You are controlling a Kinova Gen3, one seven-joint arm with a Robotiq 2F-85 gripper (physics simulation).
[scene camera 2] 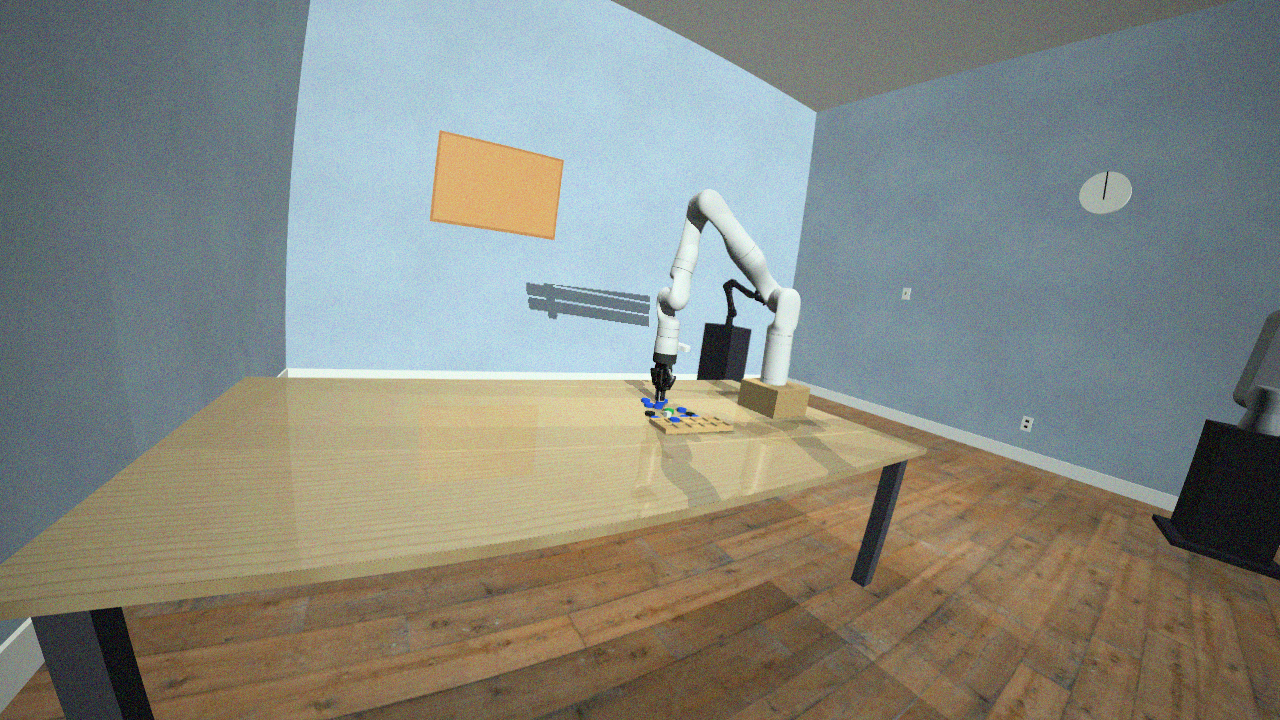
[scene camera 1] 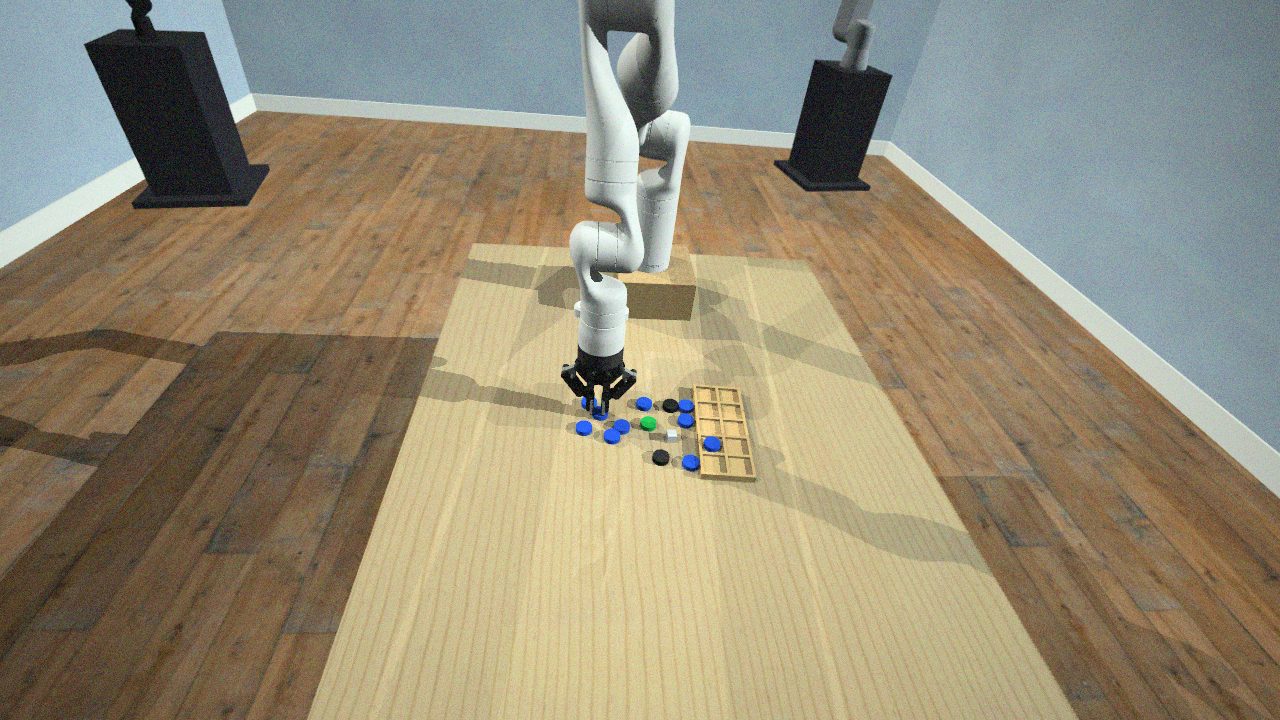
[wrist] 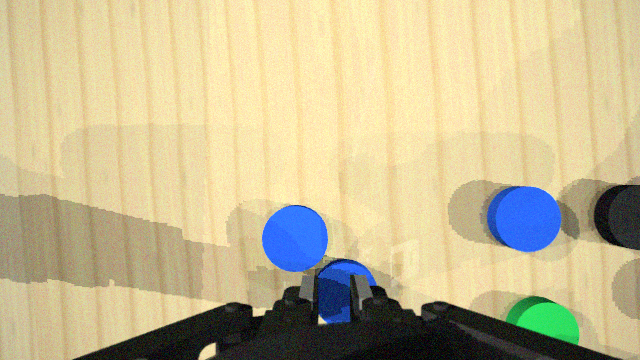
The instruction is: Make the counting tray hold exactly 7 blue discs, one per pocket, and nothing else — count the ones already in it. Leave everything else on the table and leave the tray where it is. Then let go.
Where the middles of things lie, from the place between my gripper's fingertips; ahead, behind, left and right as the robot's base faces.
The green disc (wrist: 536,313) lies 40 mm ahead of my hand and 80 mm to the left of it. The rest, counted from my hand: wooden counting tray (scene camera 1: 718,410): 80 mm ahead, 210 mm to the left.
